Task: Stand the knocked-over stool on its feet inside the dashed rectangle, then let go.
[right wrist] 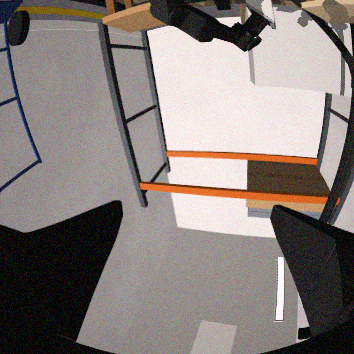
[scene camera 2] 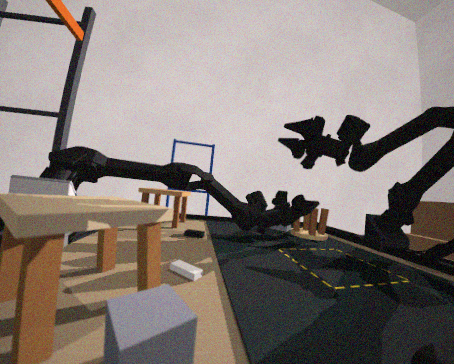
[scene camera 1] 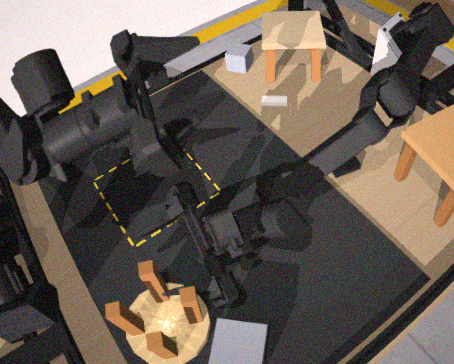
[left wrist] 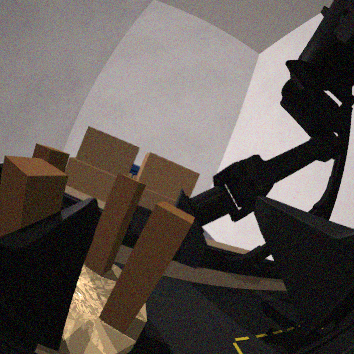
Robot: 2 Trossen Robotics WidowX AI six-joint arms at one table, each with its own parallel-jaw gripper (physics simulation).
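Seen in the pictures: left gripper, fingertip midpoint: [scene camera 2: 312,206] [scene camera 1: 149,265] [left wrist: 177,205]; right gripper, fingertip midpoint: [right wrist: 199,211] [scene camera 2: 280,132] [scene camera 1: 210,65]; left arm's base, link origin: [right wrist: 260,16] [scene camera 2: 51,193] [scene camera 1: 402,37]; right arm's base, link origin: [scene camera 2: 386,225] [scene camera 1: 10,299] [left wrist: 193,213].
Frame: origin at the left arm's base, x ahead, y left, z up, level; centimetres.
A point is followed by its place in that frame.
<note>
The round stool [scene camera 1: 167,322] @[y 2.9, x 76.8, z -8.0 cm] [scene camera 2: 309,235] @[y -1.9, x 72.2, z -8.1 cm] [left wrist: 90,320] @[y 1.1, x 73.6, z -8.0 cm] is upside down, its pale seat on the dark mat and its orange-brown legs pointing up. It lies outside the yellow dashed rectangle [scene camera 1: 135,245] @[y -12.3, x 70.9, z -9.5 cm] [scene camera 2: 340,288] [left wrist: 240,339] @[y -13.5, x 71.1, z -9.5 cm], below it in scene camera 1. My left gripper [scene camera 1: 154,264] @[y -1.2, x 73.3, z 1.9 cm] [scene camera 2: 311,206] @[y -1.2, x 73.3, z 1.9 cm] is open and low beside the legs. In the left wrist view, two legs show between its spread fingers, which hold nothing. My right gripper [scene camera 1: 191,107] [scene camera 2: 283,133] @[y -1.4, x 56.2, z 24.9 cm] [right wrist: 199,211] @[y -1.4, x 56.2, z 24.9 cm] is open and empty, high above the mat. Its arm hides part of the rectangle in scene camera 1.
A pale grey box [scene camera 1: 240,342] @[y 13.9, x 71.9, z -5.8 cm] stands right of the stool in scene camera 1. A square-topped stool [scene camera 1: 292,30] @[y -19.9, x 15.6, z 1.5 cm] [scene camera 2: 85,212] @[y -28.2, x 16.3, z 1.5 cm], a blue-grey block [scene camera 1: 238,58] @[y -29.5, x 24.0, z -5.6 cm] [scene camera 2: 150,325] @[y -32.9, x 22.0, z -4.9 cm], a white bar [scene camera 1: 274,101] @[y -15.5, x 28.1, z -8.8 cm] [scene camera 2: 186,270] @[y -17.3, x 27.2, z -8.9 cm] and an orange-topped table [scene camera 1: 435,140] @[y 19.5, x 28.0, z 2.6 cm] stand on the wooden surface.
</note>
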